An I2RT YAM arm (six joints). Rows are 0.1 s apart.
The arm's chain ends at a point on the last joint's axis. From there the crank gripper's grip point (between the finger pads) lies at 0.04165 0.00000 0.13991 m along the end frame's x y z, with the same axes.
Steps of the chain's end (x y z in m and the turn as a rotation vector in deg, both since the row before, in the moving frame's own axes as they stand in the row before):
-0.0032 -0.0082 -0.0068 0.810 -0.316 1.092
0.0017 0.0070 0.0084 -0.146 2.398 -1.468
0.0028 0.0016 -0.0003 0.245 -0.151 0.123
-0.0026 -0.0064 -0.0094 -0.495 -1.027 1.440
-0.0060 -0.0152 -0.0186 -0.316 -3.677 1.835
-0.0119 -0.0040 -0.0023 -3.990 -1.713 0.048
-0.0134 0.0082 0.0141 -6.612 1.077 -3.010
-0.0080 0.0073 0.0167 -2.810 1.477 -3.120
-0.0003 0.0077 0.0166 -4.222 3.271 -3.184
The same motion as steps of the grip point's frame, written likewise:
-0.0040 -0.0094 -0.0066 0.810 -0.316 1.092
0.0075 0.0062 0.0065 -0.146 2.398 -1.468
0.0024 0.0011 -0.0002 0.245 -0.151 0.123
-0.0051 -0.0042 -0.0087 -0.495 -1.027 1.440
-0.0151 -0.0132 -0.0162 -0.316 -3.677 1.835
-0.0161 0.0058 -0.0015 -3.990 -1.713 0.048
-0.0104 0.0220 0.0125 -6.612 1.077 -3.010
-0.0043 0.0118 0.0155 -2.810 1.477 -3.120
0.0078 0.0154 0.0137 -4.222 3.271 -3.184

